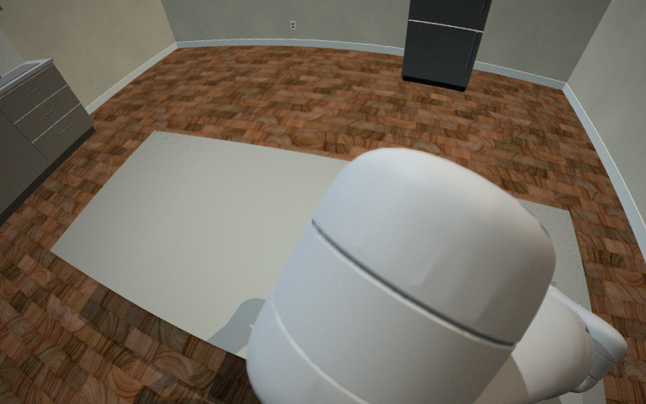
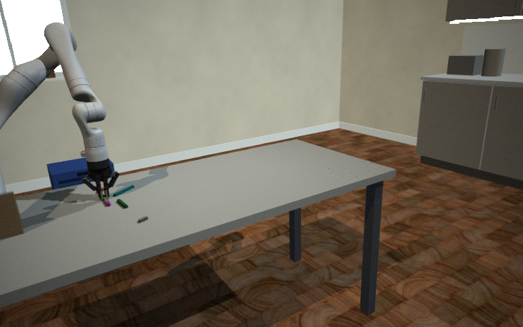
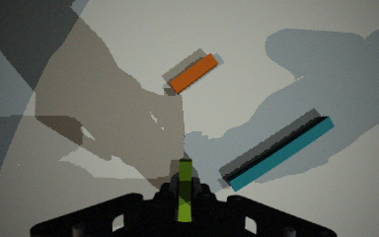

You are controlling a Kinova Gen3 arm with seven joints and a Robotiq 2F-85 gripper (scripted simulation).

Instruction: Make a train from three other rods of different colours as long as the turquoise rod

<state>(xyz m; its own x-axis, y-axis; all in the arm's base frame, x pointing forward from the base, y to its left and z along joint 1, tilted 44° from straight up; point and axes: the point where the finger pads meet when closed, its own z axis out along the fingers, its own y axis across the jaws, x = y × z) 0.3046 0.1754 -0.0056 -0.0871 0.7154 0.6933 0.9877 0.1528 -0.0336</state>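
Right now my hand is 10 mm above the lime rod. Round my hand: turquoise rod (80 mm ahead, 40 mm to the left, 10 mm below); then orange rod (90 mm to the left, 10 mm below); then magenta rod (70 mm to the right, 10 mm below, 10 mm ahead).
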